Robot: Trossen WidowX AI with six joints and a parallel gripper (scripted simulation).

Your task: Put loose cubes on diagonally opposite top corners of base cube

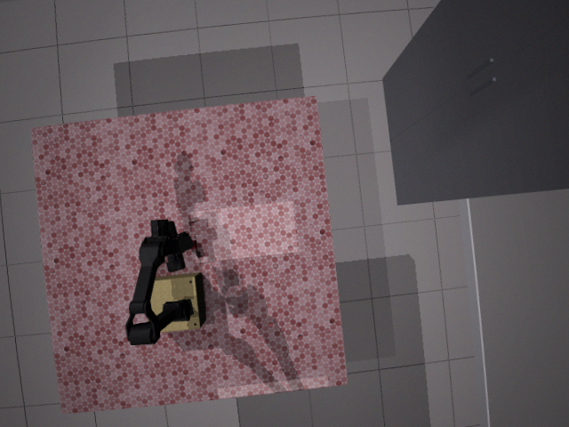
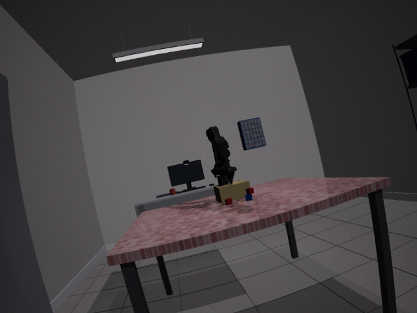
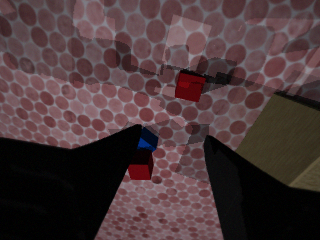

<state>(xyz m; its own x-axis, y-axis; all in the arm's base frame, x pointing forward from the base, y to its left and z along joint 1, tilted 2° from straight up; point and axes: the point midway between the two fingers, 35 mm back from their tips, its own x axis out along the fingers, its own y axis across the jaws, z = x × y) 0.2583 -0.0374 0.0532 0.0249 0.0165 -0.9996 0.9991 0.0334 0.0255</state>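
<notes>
My gripper tip is 4 cm short of the blue cube, 9 cm to the right of it and 10 cm above it.
</notes>
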